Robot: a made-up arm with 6 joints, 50 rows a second.
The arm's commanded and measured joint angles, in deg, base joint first. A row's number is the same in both.
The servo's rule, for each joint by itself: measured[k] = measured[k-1] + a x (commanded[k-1-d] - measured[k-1]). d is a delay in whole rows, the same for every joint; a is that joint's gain. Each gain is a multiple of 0.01, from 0.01 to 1. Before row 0 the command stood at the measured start. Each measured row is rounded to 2 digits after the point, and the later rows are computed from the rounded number. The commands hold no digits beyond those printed.
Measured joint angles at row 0: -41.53, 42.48, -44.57, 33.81, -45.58, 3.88
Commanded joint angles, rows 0 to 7: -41.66, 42.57, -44.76, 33.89, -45.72, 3.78; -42.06, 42.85, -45.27, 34.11, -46.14, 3.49; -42.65, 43.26, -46.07, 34.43, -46.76, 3.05; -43.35, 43.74, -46.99, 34.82, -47.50, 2.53; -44.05, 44.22, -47.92, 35.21, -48.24, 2.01; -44.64, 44.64, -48.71, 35.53, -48.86, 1.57; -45.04, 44.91, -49.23, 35.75, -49.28, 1.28; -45.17, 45.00, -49.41, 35.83, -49.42, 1.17
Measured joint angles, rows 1 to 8: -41.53, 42.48, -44.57, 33.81, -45.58, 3.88; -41.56, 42.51, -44.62, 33.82, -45.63, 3.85; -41.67, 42.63, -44.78, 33.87, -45.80, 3.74; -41.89, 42.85, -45.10, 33.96, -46.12, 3.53; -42.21, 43.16, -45.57, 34.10, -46.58, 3.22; -42.61, 43.53, -46.16, 34.28, -47.13, 2.84; -43.06, 43.92, -46.80, 34.48, -47.70, 2.45; -43.50, 44.27, -47.41, 34.68, -48.22, 2.09
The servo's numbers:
d 1
a 0.22 0.35 0.25 0.16 0.33 0.31

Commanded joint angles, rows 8 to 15: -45.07, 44.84, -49.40, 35.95, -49.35, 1.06; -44.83, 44.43, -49.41, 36.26, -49.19, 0.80; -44.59, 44.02, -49.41, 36.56, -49.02, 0.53; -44.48, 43.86, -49.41, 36.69, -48.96, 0.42; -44.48, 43.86, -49.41, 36.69, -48.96, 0.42; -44.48, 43.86, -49.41, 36.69, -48.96, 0.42; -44.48, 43.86, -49.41, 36.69, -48.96, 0.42; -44.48, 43.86, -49.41, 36.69, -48.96, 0.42
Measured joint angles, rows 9 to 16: -43.87, 44.53, -47.91, 34.86, -48.62, 1.80; -44.13, 44.64, -48.28, 35.03, -48.86, 1.57; -44.28, 44.57, -48.56, 35.23, -48.97, 1.33; -44.35, 44.38, -48.77, 35.44, -48.99, 1.08; -44.38, 44.20, -48.93, 35.64, -48.98, 0.88; -44.40, 44.08, -49.05, 35.81, -48.97, 0.74; -44.42, 44.00, -49.14, 35.95, -48.97, 0.64; -44.43, 43.95, -49.21, 36.07, -48.97, 0.57
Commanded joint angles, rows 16 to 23: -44.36, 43.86, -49.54, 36.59, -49.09, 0.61; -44.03, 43.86, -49.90, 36.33, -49.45, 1.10; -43.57, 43.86, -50.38, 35.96, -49.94, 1.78; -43.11, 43.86, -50.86, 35.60, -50.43, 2.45; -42.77, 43.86, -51.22, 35.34, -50.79, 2.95; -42.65, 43.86, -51.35, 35.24, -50.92, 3.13; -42.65, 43.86, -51.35, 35.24, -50.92, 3.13; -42.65, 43.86, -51.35, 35.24, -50.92, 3.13
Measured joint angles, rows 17 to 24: -44.44, 43.92, -49.26, 36.17, -48.97, 0.52; -44.42, 43.90, -49.33, 36.24, -49.01, 0.55; -44.33, 43.89, -49.47, 36.25, -49.16, 0.72; -44.16, 43.88, -49.70, 36.20, -49.42, 1.05; -43.93, 43.87, -49.99, 36.10, -49.75, 1.48; -43.67, 43.87, -50.30, 35.98, -50.09, 1.94; -43.45, 43.87, -50.56, 35.86, -50.36, 2.31; -43.27, 43.87, -50.76, 35.76, -50.54, 2.56
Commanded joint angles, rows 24 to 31: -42.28, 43.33, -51.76, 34.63, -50.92, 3.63; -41.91, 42.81, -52.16, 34.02, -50.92, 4.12; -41.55, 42.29, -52.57, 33.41, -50.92, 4.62; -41.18, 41.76, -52.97, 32.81, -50.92, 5.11; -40.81, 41.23, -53.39, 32.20, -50.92, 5.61; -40.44, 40.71, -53.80, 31.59, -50.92, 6.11; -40.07, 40.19, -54.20, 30.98, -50.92, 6.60; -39.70, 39.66, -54.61, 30.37, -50.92, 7.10
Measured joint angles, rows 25 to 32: -43.13, 43.87, -50.91, 35.68, -50.67, 2.74; -42.94, 43.68, -51.12, 35.51, -50.75, 3.02; -42.71, 43.38, -51.38, 35.27, -50.81, 3.36; -42.45, 43.00, -51.68, 34.97, -50.85, 3.75; -42.17, 42.57, -52.00, 34.62, -50.87, 4.17; -41.87, 42.10, -52.35, 34.23, -50.89, 4.62; -41.56, 41.61, -52.71, 33.81, -50.90, 5.08; -41.23, 41.11, -53.08, 33.36, -50.91, 5.55
